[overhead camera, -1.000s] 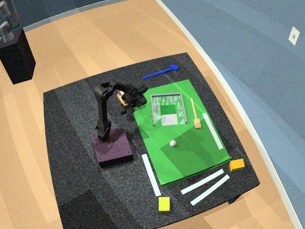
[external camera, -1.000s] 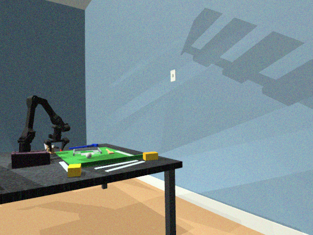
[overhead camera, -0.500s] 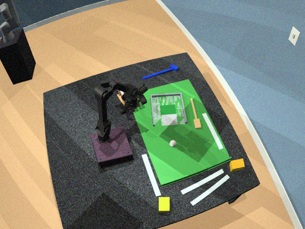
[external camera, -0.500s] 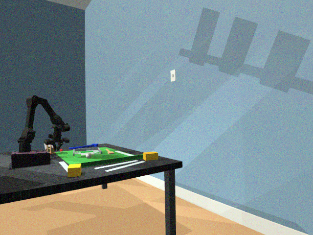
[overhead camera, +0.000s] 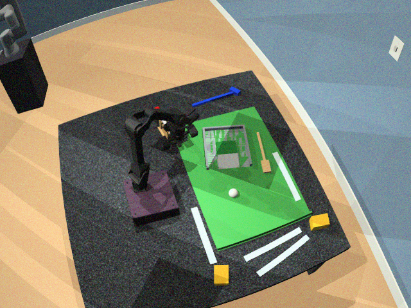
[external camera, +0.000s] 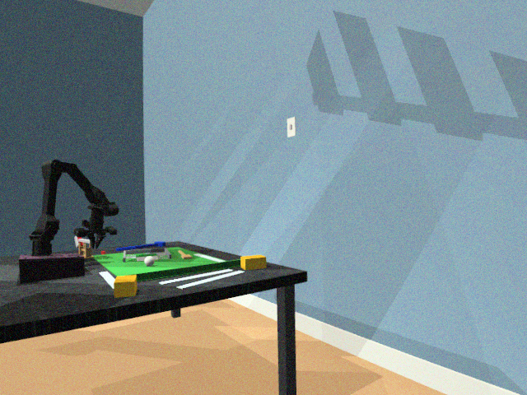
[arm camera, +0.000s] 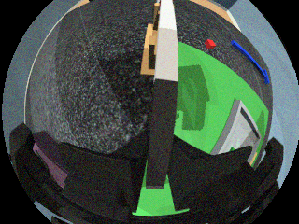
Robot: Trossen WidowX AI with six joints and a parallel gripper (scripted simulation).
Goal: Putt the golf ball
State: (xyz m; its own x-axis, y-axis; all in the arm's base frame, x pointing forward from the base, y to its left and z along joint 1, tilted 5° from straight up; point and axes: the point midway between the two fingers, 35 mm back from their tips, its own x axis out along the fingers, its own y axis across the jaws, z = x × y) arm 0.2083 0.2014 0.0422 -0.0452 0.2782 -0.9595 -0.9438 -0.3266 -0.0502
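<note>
Now: the red putter 40 mm behind my gripper tip, 110 mm to the left of it and 20 mm above it. Also, from my gripper tip: wooden stand (40 mm behind, 130 mm to the left, 20 mm below); then green mat (270 mm ahead, 170 mm to the right, 60 mm below); then white golf ball (210 mm ahead, 300 mm to the right, 30 mm below).
</note>
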